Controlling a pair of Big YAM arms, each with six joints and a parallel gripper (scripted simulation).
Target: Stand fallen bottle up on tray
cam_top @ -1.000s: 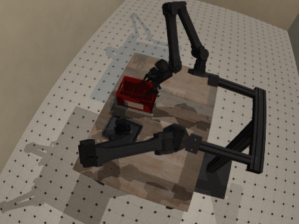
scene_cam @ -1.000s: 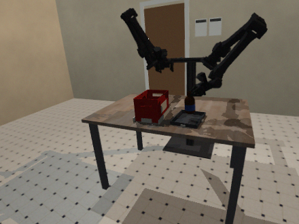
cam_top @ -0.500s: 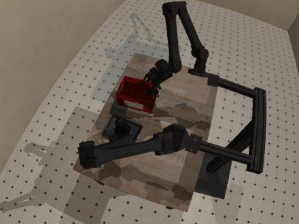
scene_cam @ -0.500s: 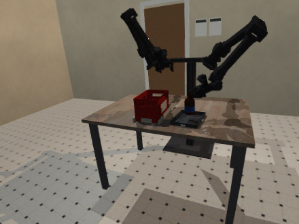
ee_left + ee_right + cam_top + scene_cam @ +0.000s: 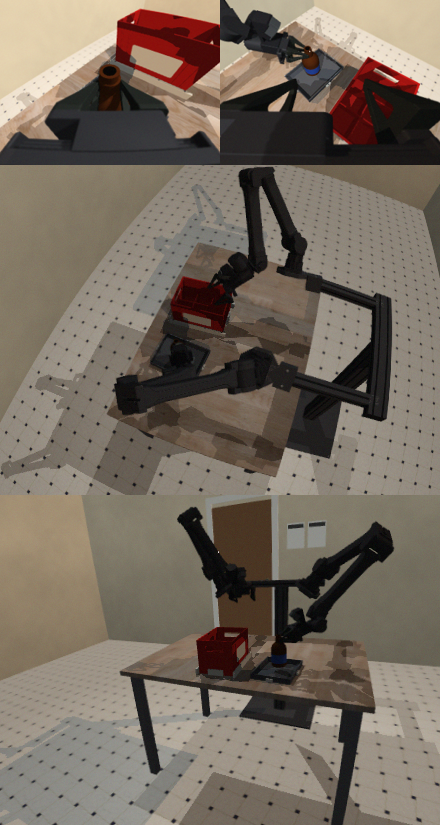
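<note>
My left gripper is now 5 cm above the brown bottle. Round my left hand: red crate (1 cm ahead, 29 cm to the right, 8 cm below); dark tray (1 cm to the right, 15 cm below).
</note>
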